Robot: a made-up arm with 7 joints. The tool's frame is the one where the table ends. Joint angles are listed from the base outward.
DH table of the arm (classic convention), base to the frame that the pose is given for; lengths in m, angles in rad. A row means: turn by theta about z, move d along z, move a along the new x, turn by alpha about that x. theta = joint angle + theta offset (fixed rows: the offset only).
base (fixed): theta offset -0.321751; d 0; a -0.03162; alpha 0
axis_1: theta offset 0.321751; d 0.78; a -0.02; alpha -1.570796
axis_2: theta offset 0; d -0.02; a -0.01; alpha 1.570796
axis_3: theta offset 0; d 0.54; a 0.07; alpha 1.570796
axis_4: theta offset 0; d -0.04; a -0.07; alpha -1.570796
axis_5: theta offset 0; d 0.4; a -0.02; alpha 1.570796
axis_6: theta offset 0; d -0.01; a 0.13; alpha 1.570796
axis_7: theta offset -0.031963; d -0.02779; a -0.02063; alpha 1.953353
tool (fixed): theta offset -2.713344; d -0.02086; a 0; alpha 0
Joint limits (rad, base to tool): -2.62..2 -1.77..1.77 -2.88..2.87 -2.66..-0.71 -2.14..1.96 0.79..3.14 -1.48..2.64
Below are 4 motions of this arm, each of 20 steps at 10 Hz.
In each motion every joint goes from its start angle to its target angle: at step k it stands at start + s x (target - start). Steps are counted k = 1, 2, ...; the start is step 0. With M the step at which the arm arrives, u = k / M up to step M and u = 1 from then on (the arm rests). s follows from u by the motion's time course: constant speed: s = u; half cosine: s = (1 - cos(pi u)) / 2; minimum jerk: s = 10 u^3 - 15 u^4 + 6 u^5.
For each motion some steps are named. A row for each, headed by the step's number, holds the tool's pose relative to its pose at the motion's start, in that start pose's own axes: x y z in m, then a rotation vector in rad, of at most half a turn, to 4 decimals.
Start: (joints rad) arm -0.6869 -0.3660 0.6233 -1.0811 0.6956 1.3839 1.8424
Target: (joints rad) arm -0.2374 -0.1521 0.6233 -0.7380 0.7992 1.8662 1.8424
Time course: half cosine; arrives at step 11
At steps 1, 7, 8, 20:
1: 0.0023 0.0032 0.0004 -0.0057 0.0072 0.0140
7: 0.0428 0.1130 0.0168 -0.2126 0.1556 0.5099
8: 0.0420 0.1305 0.0207 -0.2509 0.1619 0.5980
20: 0.0371 0.1539 0.0268 -0.3069 0.1606 0.7243

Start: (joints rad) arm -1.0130 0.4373 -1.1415 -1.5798 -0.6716 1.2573 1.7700
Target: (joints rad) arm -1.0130 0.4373 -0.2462 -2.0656 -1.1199 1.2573 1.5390
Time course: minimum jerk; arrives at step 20
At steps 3, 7, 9, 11, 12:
3: 0.0148 -0.0023 -0.0034 0.0063 0.0331 -0.0071
7: 0.1273 -0.0190 -0.0436 0.0471 0.2945 -0.0737
9: 0.2119 -0.0321 -0.0938 0.0693 0.5104 -0.1428
11: 0.2916 -0.0467 -0.1634 0.0812 0.7434 -0.2325
12: 0.3245 -0.0542 -0.2016 0.0822 0.8542 -0.2811

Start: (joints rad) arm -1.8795 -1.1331 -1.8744 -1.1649 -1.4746 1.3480 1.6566
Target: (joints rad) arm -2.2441 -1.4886 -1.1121 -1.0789 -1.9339 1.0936 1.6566
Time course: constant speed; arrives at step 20
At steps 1, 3, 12, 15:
1: -0.0124 0.0041 -0.0069 -0.0128 -0.0105 0.0073
3: -0.0388 0.0129 -0.0224 -0.0400 -0.0351 0.0214
12: -0.1810 0.0556 -0.1279 -0.1806 -0.2032 0.0782
15: -0.2340 0.0679 -0.1781 -0.2311 -0.2797 0.0959

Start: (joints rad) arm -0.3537 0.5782 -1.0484 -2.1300 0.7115 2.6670 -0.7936
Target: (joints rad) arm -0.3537 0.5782 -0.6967 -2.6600 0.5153 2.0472 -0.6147
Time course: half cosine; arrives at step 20
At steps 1, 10, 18, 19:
1: -0.0002 -0.0022 0.0002 -0.0047 0.0002 0.0061
10: 0.0168 -0.1826 0.0356 -0.3392 -0.0164 0.5264
18: 0.1044 -0.3316 0.0900 -0.5708 -0.0960 1.0735
19: 0.1090 -0.3363 0.0921 -0.5776 -0.1005 1.0953

